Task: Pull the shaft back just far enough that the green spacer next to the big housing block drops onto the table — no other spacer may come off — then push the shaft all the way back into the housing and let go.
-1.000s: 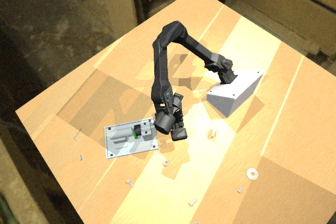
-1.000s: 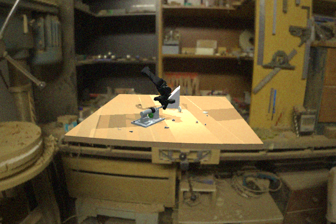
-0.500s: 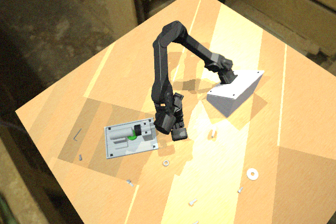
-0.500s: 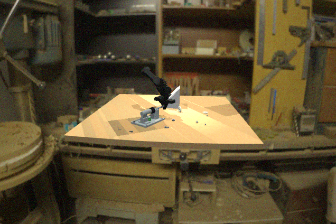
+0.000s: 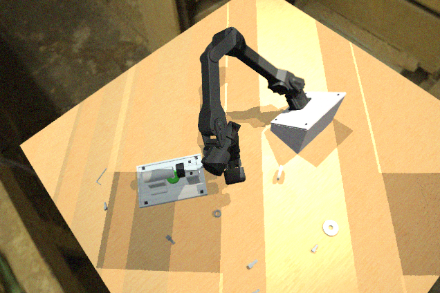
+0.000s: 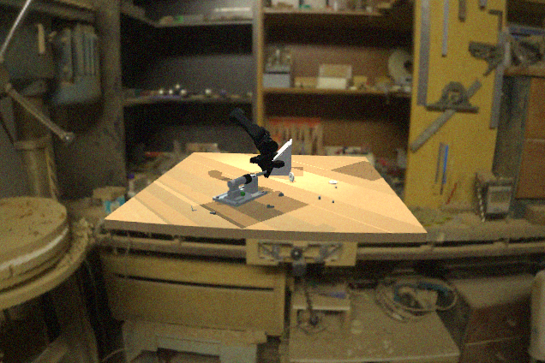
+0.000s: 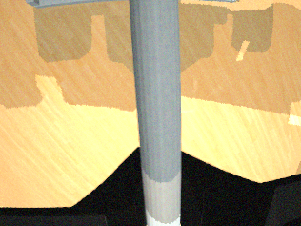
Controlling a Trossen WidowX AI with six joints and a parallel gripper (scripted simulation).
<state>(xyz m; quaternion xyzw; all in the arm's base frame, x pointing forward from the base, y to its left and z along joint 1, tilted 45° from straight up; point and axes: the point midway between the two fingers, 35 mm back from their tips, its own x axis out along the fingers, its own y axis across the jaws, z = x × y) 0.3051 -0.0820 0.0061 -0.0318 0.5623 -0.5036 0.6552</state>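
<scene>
Now: gripper tip 6 cm short of the grey shaft, 5 cm to the left of it and 3 cm below it. Round my gripper tip: green spacer 15 cm ahead, 13 cm to the right, 3 cm below; then allen key 32 cm ahead, 34 cm to the right, 4 cm below.
</scene>
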